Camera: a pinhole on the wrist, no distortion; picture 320 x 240 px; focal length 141.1 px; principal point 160.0 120.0 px. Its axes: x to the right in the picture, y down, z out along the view. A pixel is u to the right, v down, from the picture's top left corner.
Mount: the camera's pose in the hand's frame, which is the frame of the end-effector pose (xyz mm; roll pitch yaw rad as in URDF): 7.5 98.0 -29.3 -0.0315 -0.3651 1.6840
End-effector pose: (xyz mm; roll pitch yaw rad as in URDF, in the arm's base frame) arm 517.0 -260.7 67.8 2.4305 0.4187 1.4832
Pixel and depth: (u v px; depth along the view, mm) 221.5 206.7 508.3
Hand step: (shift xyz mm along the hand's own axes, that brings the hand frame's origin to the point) -321.9 89.8 515.2
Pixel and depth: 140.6 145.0 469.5
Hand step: -64.2 -138.5 383.5
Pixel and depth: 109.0 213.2 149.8
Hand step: -83.8 -16.0 88.3
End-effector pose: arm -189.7 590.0 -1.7 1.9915 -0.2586 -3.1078
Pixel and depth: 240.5 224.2 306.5
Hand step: -233.3 127.5 312.6
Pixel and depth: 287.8 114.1 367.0
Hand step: -9.0 276.6 432.5
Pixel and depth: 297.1 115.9 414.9
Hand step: -19.3 324.8 502.4
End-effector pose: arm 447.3 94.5 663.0 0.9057 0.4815 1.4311
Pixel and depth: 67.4 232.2 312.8
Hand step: -215.4 -229.9 182.1
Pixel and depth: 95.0 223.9 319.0
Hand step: -207.7 -176.5 209.1
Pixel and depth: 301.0 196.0 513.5
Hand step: -317.0 362.2 625.2
